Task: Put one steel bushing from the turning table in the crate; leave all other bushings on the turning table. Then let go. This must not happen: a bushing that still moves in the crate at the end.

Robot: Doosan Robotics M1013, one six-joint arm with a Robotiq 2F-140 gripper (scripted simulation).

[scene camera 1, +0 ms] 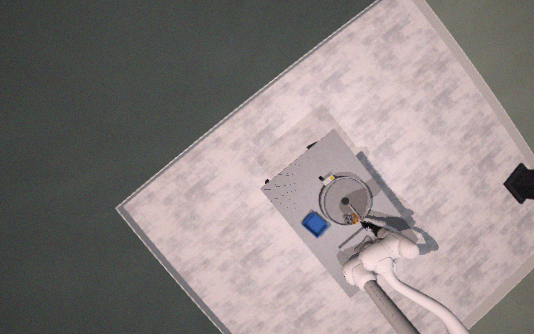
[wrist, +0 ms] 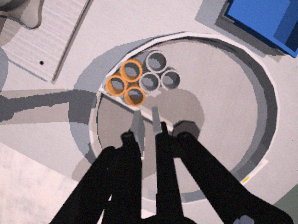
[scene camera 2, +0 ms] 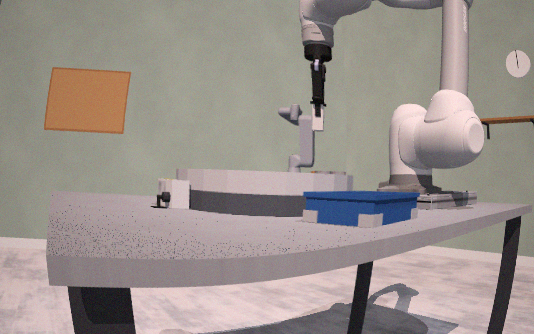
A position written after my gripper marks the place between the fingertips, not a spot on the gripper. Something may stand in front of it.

In view: my gripper (scene camera 2: 318, 130), a blue crate (scene camera 2: 351, 208) and a round grey turning table (wrist: 222, 102).
My gripper is seen too in the wrist view (wrist: 148, 117).
